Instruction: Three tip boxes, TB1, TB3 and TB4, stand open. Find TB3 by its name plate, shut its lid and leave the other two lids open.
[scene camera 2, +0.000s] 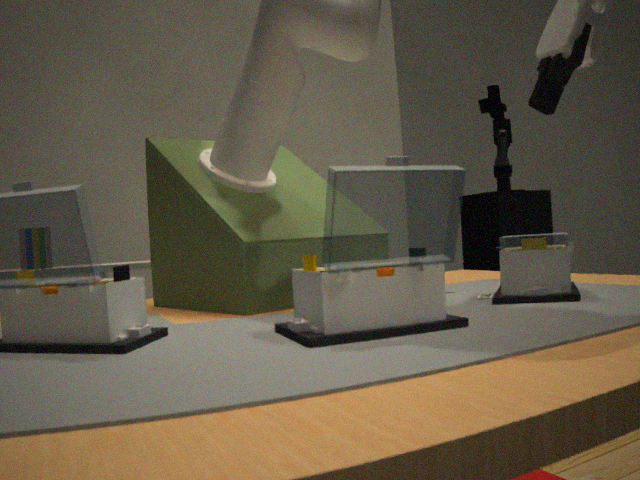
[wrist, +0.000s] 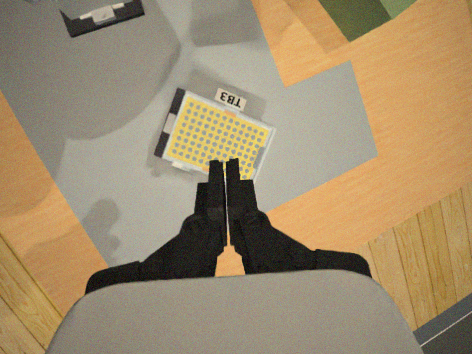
same spot on grey mat: (wrist: 93, 107) = (scene camera 2: 551, 315)
